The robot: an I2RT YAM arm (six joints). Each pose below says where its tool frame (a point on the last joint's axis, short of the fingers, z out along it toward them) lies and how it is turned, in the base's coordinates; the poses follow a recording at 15 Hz.
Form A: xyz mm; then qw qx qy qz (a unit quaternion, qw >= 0).
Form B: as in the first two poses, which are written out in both.
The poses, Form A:
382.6 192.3 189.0 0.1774 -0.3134 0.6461 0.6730
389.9 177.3 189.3 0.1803 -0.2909 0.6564 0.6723
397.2 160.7 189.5 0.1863 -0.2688 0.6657 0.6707
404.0 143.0 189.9 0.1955 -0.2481 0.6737 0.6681
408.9 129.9 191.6 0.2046 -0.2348 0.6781 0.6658
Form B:
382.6 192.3 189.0 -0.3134 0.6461 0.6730 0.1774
389.9 177.3 189.3 -0.2909 0.6564 0.6723 0.1803
397.2 160.7 189.5 -0.2688 0.6657 0.6707 0.1863
404.0 143.0 189.9 -0.2481 0.6737 0.6681 0.1955
408.9 129.9 191.6 -0.2348 0.6781 0.6658 0.2046

